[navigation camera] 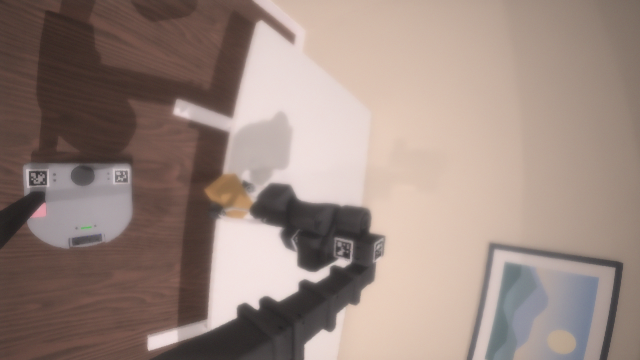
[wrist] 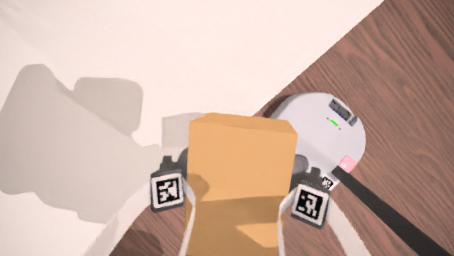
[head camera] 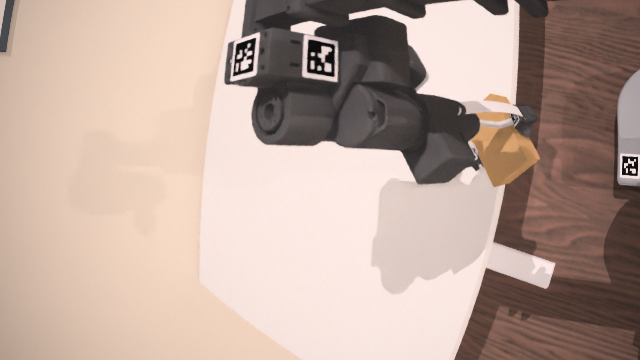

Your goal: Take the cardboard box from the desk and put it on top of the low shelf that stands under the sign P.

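Seen in the pictures: gripper, fingertip midpoint: [wrist: 240,166] [head camera: 508,139]; robot's base at its link origin: [navigation camera: 83,174].
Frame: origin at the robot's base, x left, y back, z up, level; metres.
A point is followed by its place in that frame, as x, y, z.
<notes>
The orange-brown cardboard box [head camera: 506,159] @[-0.253, -0.003, 0.815] [navigation camera: 226,191] @[-0.247, 0.000, 0.815] [wrist: 241,150] @[-0.288, 0.045, 0.817] is held tilted between the two fingers of my gripper [head camera: 500,136] @[-0.272, 0.022, 0.762] [navigation camera: 232,198] @[-0.272, 0.022, 0.762] [wrist: 240,166] @[-0.272, 0.022, 0.762], with one rubber fingertip on each side. The gripper is shut on it. The box hangs above the front edge of the white desk [head camera: 280,225] @[-0.766, -0.144, 0.720] [navigation camera: 325,135] @[-0.717, -0.175, 0.720] [wrist: 200,45] @[-0.370, 0.080, 0.720], and shadows of the wrist and the box lie on the desk top. The underside of the box is partly hidden. The low shelf and the sign P do not show in these views.
My grey wheeled base [head camera: 630,127] @[-0.129, 0.098, 0.160] [navigation camera: 80,207] @[0.013, 0.112, 0.160] [wrist: 320,132] @[-0.016, 0.134, 0.160] stands on the wooden floor in front of the desk. A pale desk leg [head camera: 520,265] [navigation camera: 200,115] sticks out at the front. The beige wall behind carries a framed picture [navigation camera: 545,310] @[-1.015, 0.443, 1.559].
</notes>
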